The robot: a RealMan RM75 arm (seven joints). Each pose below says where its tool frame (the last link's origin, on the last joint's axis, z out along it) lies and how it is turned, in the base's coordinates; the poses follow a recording.
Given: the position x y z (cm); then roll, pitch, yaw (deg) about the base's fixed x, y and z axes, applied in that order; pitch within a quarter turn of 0, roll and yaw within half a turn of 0.
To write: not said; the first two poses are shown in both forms.
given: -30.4 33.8 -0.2 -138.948 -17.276 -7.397
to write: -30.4 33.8 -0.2 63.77 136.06 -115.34
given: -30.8 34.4 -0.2 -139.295 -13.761 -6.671
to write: -30.8 34.4 -0.2 67.87 137.42 -110.58
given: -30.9 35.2 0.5 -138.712 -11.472 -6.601
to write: -30.9 35.2 0.5 70.64 137.42 -107.10
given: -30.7 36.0 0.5 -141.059 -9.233 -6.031
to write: -30.7 36.0 0.5 72.74 140.15 -104.50
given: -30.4 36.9 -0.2 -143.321 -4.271 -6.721
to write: -30.4 36.9 -0.2 77.57 143.11 -97.13
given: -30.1 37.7 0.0 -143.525 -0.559 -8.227
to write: -30.1 37.7 0.0 81.02 143.52 -90.94
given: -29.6 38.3 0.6 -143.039 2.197 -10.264
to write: -29.6 38.3 0.6 82.65 142.98 -86.35
